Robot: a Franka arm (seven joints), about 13 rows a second.
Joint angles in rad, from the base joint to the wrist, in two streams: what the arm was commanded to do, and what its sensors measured. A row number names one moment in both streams.
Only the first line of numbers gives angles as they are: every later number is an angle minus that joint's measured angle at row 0.
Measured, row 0:
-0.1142 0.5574 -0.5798 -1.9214 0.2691 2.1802 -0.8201
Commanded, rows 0 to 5:
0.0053 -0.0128 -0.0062 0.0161 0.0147 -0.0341 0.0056
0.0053 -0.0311 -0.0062 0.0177 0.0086 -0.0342 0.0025
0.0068 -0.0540 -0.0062 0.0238 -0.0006 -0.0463 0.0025
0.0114 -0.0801 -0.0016 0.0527 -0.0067 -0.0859 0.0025
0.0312 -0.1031 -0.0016 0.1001 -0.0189 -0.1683 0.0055
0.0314 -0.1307 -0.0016 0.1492 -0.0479 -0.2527 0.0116
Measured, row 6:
0.0154 -0.0576 0.0005 0.0817 -0.0089 -0.1198 -0.0005
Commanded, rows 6 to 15:
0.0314 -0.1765 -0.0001 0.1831 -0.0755 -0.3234 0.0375
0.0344 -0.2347 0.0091 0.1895 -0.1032 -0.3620 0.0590
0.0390 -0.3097 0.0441 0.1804 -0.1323 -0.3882 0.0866
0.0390 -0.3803 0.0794 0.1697 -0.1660 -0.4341 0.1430
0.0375 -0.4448 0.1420 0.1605 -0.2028 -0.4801 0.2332
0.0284 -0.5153 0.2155 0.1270 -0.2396 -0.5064 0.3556
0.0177 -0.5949 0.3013 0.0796 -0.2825 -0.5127 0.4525
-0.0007 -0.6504 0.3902 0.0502 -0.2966 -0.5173 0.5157
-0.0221 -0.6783 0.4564 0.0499 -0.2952 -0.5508 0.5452
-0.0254 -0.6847 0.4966 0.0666 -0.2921 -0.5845 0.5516
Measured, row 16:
0.0139 -0.6231 0.4108 0.1065 -0.2727 -0.5541 0.5144
